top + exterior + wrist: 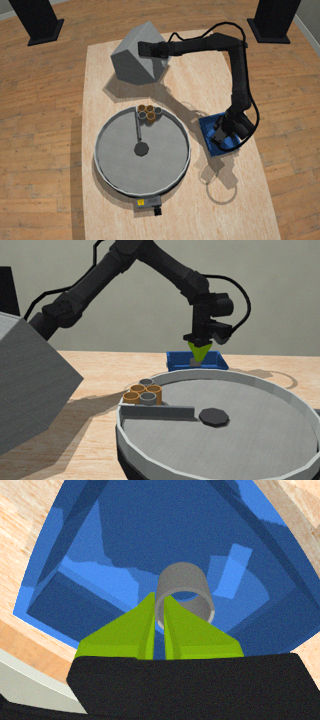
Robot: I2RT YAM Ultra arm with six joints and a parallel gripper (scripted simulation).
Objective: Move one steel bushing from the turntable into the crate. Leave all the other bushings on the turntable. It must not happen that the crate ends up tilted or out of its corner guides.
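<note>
Now: the blue crate 2 cm below my hand, 1 cm to the right of it and 1 cm behind it. Round my hand: round grey turntable 37 cm to the right, 6 cm ahead, 1 cm above.
</note>
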